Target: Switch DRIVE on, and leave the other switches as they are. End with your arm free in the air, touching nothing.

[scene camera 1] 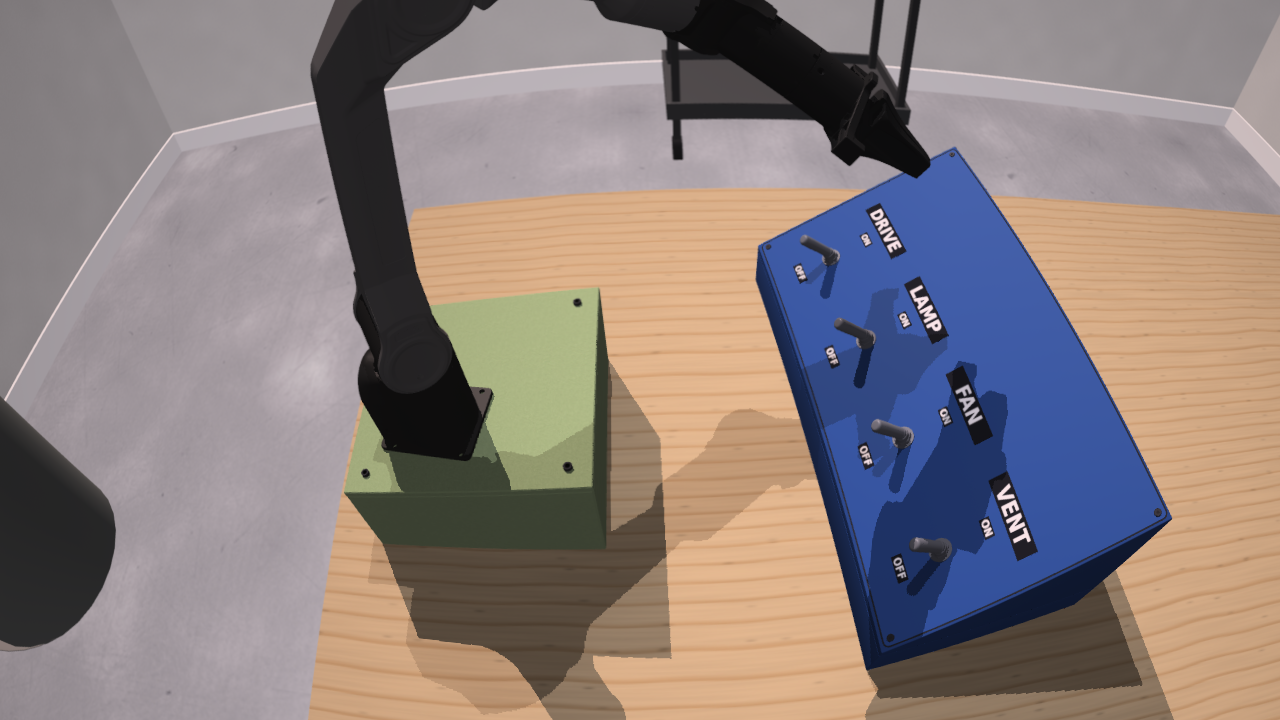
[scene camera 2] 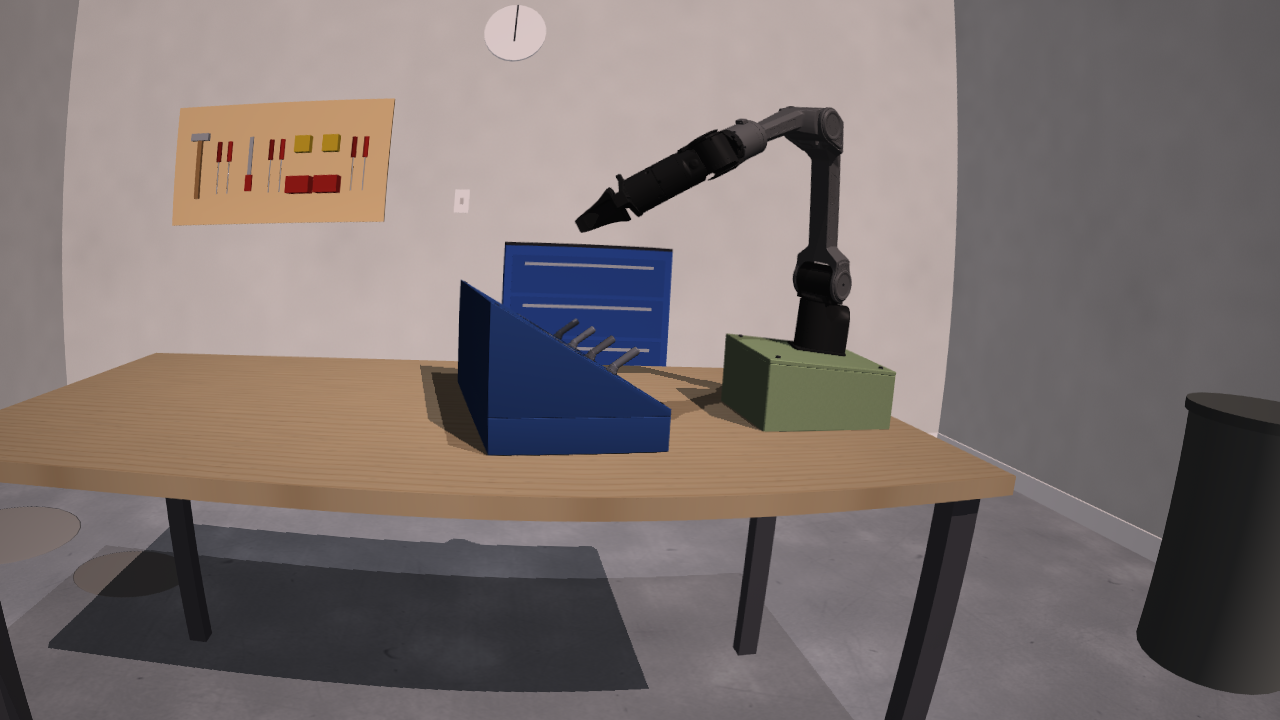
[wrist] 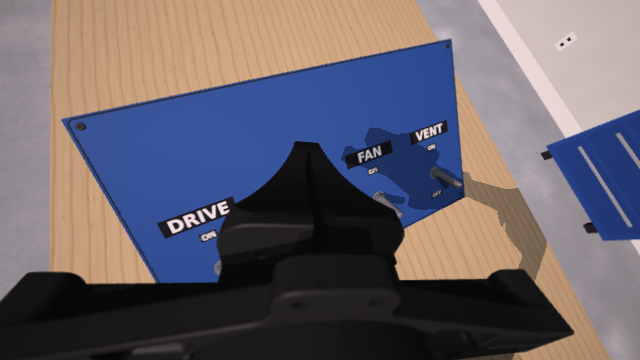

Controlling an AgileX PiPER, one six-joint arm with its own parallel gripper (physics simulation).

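A blue sloped switch box (scene camera 1: 1065,394) (scene camera 2: 572,394) (wrist: 250,110) stands on the table. Its DRIVE lever (scene camera 1: 819,248) leans to the OFF side in scene camera 1. The LAMP lever (scene camera 1: 854,331), the FAN lever (scene camera 1: 892,433) (wrist: 389,204) and the VENT lever (scene camera 1: 930,548) (wrist: 446,178) also lean to OFF. My gripper (scene camera 1: 921,170) (scene camera 2: 581,225) (wrist: 305,157) is shut and empty, in the air high above the box, touching nothing. In the wrist view it hides the LAMP label and most of the DRIVE lever; the DRIVE label (wrist: 197,217) shows.
My arm's base stands on a green box (scene camera 1: 537,358) (scene camera 2: 827,402) beside the switch box on the wooden table (scene camera 1: 716,268) (scene camera 2: 313,429). A blue drawer cabinet (scene camera 2: 586,277) (wrist: 595,185) stands beyond the table. A trolley (scene camera 1: 778,112) and a dark bin (scene camera 1: 53,537) (scene camera 2: 1208,537) stand off the table.
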